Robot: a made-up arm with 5 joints. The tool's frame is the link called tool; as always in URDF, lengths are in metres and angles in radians. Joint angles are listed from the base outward. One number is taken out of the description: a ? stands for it. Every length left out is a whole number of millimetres.
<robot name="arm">
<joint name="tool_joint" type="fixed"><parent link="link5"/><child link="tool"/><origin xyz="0.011 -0.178 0" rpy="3.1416 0 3.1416"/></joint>
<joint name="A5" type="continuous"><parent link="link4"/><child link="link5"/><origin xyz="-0.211 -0.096 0" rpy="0 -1.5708 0"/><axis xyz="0 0 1"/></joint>
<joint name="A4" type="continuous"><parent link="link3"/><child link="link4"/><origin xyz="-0.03 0.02 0" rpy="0 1.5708 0"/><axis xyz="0 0 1"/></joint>
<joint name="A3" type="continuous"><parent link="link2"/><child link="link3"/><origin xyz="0.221 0.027 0" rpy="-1.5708 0 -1.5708"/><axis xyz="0 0 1"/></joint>
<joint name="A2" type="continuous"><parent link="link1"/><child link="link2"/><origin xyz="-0.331 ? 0" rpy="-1.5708 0 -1.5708"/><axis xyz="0 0 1"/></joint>
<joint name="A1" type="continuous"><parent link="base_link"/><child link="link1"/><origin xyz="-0.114 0 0.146" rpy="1.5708 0 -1.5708"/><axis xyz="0 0 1"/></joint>
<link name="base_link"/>
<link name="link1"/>
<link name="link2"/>
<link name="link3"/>
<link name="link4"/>
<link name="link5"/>
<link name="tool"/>
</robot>
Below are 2 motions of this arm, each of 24 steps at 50 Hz.
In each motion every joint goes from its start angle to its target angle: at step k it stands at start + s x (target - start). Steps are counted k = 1, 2, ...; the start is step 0. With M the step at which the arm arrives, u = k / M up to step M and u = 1 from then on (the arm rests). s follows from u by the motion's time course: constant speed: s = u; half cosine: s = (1 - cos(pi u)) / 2; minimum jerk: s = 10 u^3 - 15 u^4 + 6 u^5.
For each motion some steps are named. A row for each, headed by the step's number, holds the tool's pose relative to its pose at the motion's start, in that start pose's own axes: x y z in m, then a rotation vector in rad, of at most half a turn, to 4 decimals.
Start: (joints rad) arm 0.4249 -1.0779 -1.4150 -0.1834 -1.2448
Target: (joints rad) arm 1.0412 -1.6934 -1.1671 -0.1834 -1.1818
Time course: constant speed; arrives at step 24
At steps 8, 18, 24:
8: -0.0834 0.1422 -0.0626 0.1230 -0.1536 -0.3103
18: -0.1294 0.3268 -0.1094 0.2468 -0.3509 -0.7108
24: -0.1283 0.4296 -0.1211 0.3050 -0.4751 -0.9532

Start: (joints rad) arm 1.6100 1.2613 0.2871 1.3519 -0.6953
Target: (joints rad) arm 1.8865 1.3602 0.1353 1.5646 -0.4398
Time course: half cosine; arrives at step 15
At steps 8, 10, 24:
8: -0.0309 -0.0340 -0.0036 -0.2570 -0.1082 -0.1659
10: -0.0437 -0.0423 -0.0046 -0.3444 -0.1564 -0.2300
24: -0.0611 -0.0500 -0.0069 -0.4509 -0.2245 -0.3140

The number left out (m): -0.382
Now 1 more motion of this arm.
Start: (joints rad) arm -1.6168 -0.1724 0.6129 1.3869 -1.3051
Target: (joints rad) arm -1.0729 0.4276 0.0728 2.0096 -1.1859
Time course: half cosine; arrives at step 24
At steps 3, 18, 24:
3: -0.0037 -0.0134 0.0011 -0.0287 0.0207 -0.0315
18: -0.1232 -0.1355 0.0822 -0.6531 0.5808 -0.7955
24: -0.1324 -0.1219 0.0979 -0.7649 0.6981 -0.9489

